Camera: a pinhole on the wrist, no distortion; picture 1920 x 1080 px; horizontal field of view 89.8 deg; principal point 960.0 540.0 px. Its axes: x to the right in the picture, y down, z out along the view. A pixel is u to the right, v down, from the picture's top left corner.
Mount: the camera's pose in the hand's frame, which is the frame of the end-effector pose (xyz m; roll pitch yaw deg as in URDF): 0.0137 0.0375 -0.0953 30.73 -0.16 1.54
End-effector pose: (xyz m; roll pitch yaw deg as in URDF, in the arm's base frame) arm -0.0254 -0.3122 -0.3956 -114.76 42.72 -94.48
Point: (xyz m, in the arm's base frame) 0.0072 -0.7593 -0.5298
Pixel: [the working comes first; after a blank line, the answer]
In the camera's frame: 0.3963 -0.1873 0.1937

outside the picture
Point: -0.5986 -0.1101 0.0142
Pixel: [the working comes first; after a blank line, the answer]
In the camera's frame: -0.4073 -0.2283 -0.4673

behind the camera
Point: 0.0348 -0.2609 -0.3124
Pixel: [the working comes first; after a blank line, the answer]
In the camera's frame: -0.1130 0.0019 0.1579

271 552
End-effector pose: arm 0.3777 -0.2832 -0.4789 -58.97 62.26 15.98
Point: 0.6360 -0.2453 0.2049
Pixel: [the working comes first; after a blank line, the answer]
In the camera's frame: -0.5114 -0.2606 0.5611

82 93
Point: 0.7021 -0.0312 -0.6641
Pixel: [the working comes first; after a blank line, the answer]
In the camera's frame: 0.3239 0.0244 0.3985

1743 599
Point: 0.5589 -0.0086 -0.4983
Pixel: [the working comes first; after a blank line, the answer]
In the camera's frame: 0.1179 0.1018 0.3905

1251 791
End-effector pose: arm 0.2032 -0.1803 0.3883 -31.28 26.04 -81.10
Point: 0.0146 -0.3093 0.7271
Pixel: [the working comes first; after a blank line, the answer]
In the camera's frame: -0.0839 -0.1912 0.4457

779 127
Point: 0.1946 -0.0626 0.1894
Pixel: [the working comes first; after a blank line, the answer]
In the camera's frame: -0.0299 0.0291 -0.1295

behind the camera
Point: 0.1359 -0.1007 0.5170
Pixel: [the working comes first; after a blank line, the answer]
In the camera's frame: -0.1531 -0.0347 0.1754

119 349
